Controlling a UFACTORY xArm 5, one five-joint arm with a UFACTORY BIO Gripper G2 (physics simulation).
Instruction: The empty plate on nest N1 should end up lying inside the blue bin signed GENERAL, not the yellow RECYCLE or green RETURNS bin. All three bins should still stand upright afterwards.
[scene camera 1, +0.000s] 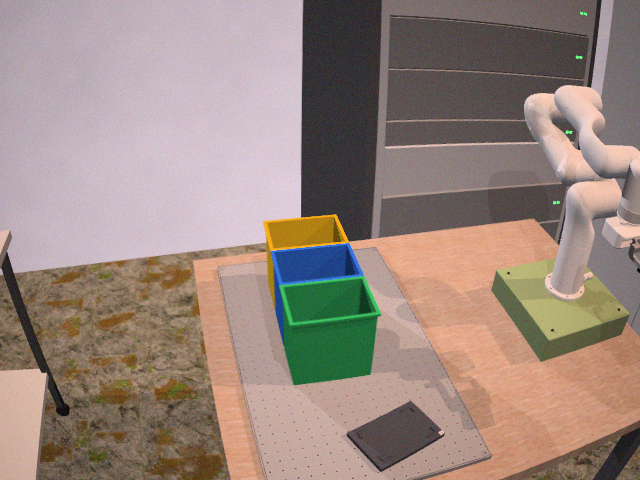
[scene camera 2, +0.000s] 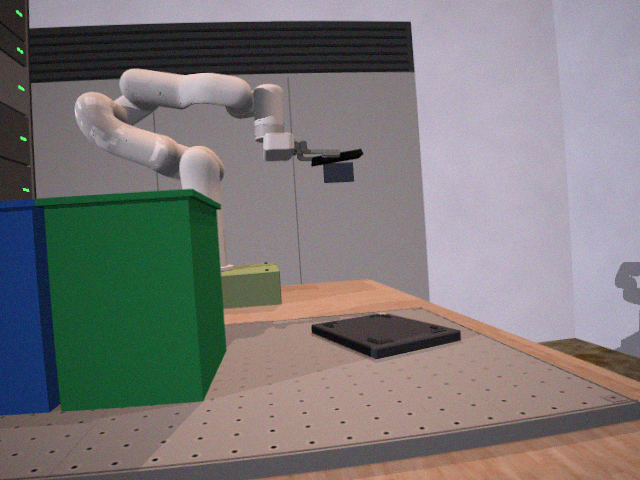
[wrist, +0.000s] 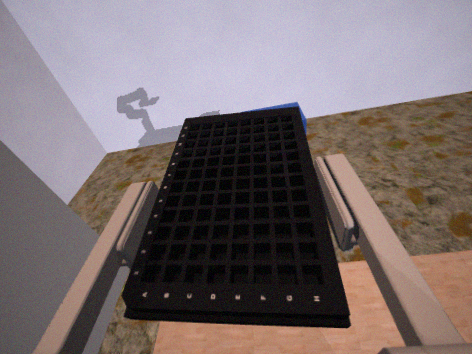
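Pixels of known places: hand at its tool point: (scene camera 2: 328, 156) (wrist: 232, 210); arm's base at its link origin: (scene camera 1: 564, 287).
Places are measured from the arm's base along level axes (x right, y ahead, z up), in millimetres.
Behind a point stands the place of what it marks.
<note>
A black plate with a grid of square wells (scene camera 2: 348, 155) @(x -364, y 72, z 267 mm) (wrist: 235, 200) @(x -327, y 25, z 274 mm) is held between the fingers of my gripper (scene camera 2: 330, 155) (wrist: 239, 207) @(x -322, y 24, z 273 mm). It is high above the table, slightly tilted in scene camera 2, well away from the bins. In scene camera 1 my fingers are cut off at the right edge. The yellow bin (scene camera 1: 299, 233) @(x 322, y 650, z 80 mm), blue bin (scene camera 1: 315, 262) @(x 191, y 647, z 81 mm) (scene camera 2: 18, 310) @(x 99, y 751, z 28 mm) and green bin (scene camera 1: 330, 351) @(x -55, y 685, z 31 mm) (scene camera 2: 124, 299) @(x 10, y 758, z 31 mm) stand upright in a row, blue in the middle. Their signs do not show. A flat dark nest (scene camera 1: 395, 435) @(x -259, y 610, z -49 mm) (scene camera 2: 385, 330) @(x -256, y 624, z -48 mm) carries no plate; its label is unreadable.
The bins and nest are on a perforated board (scene camera 1: 268, 413) @(x -118, y 835, z -60 mm) (scene camera 2: 310, 403) @(x -136, y 796, z -60 mm) on the wooden table (scene camera 1: 439, 268) @(x 283, y 260, z -73 mm). The arm stands on an olive base block (scene camera 1: 573, 335) @(x -170, y 86, z -10 mm) (scene camera 2: 253, 286) @(x -107, y 170, z -29 mm). A grey rack (scene camera 1: 439, 170) is behind. Part of a blue object (wrist: 302, 116) shows behind the plate.
</note>
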